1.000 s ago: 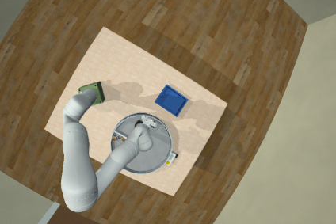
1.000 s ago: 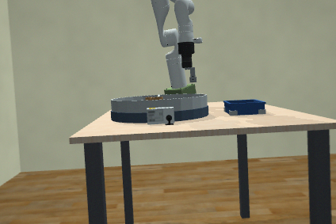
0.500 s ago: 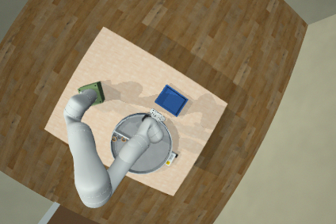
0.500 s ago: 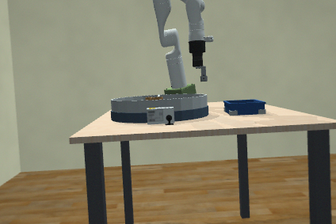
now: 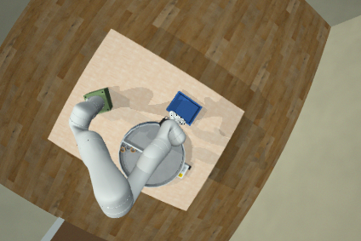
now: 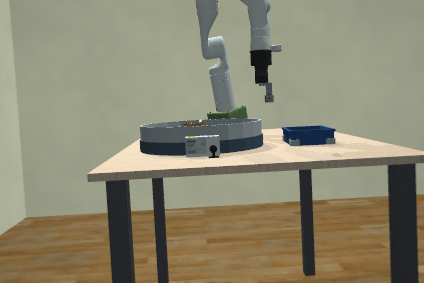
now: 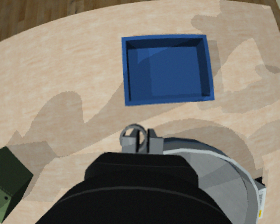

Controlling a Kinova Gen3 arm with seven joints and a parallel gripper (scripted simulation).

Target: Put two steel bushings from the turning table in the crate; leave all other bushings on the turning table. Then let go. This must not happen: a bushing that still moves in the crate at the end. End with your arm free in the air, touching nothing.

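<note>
The blue crate is 14 cm below my hand, 10 cm to the left of it and 9 cm ahead of it.
</note>
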